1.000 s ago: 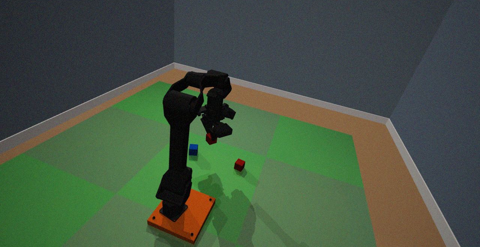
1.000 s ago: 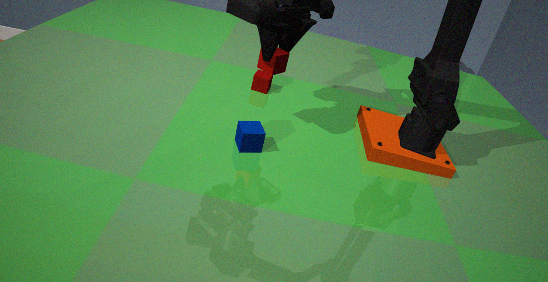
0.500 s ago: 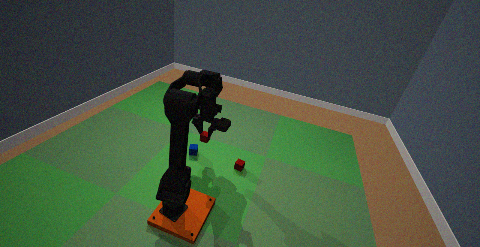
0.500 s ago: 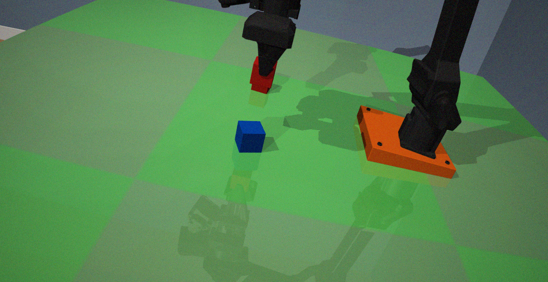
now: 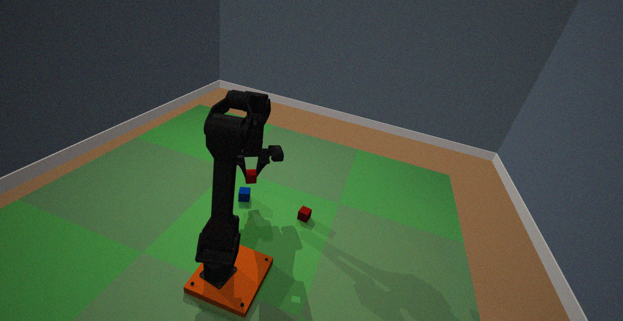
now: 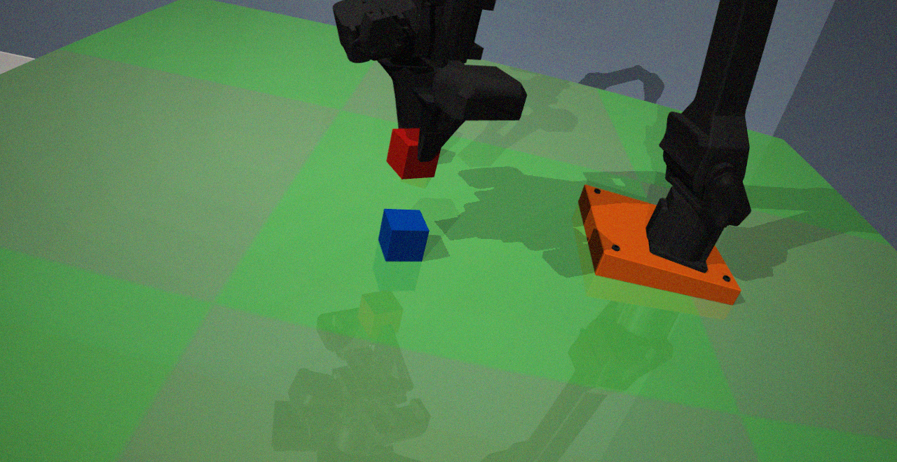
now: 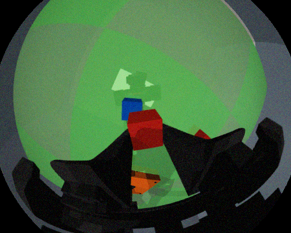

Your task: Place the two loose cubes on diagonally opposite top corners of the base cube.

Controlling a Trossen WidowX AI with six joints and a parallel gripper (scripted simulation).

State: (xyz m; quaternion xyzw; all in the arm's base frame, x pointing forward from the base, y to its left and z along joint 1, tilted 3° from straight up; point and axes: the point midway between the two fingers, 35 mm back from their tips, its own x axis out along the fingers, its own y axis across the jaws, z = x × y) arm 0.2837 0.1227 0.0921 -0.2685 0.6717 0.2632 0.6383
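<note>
Now: the blue base cube 1 cm behind my gripper tip, 1 cm to the left of it and 8 cm below it.
</note>
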